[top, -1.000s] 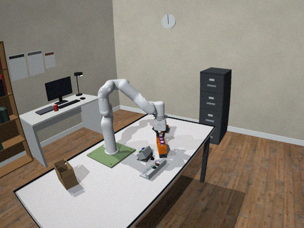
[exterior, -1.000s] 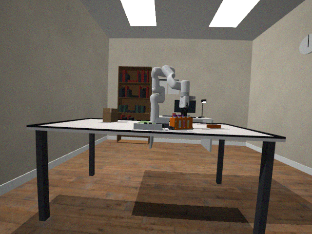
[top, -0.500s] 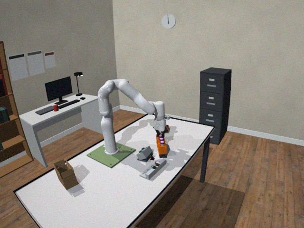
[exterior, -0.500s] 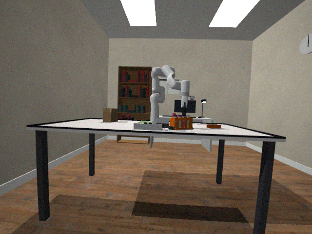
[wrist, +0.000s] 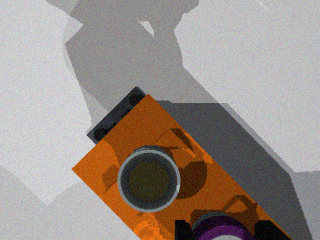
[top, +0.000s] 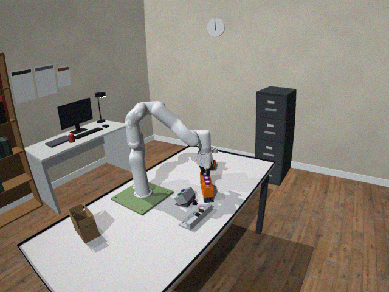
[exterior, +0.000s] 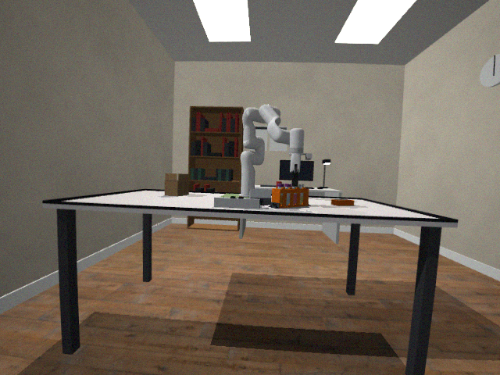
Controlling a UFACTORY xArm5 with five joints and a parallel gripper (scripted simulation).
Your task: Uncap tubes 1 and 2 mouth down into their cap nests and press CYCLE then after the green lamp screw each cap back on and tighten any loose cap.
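Now: the purple cap marked 2 10 mm below my hand. The rest, counted from my hand: grey key housing (50 mm behind, 190 mm to the right, 80 mm below); cap 4 (60 mm ahead, 80 mm to the right, 10 mm below); blue cycle key (70 mm behind, 170 mm to the right, 60 mm below).
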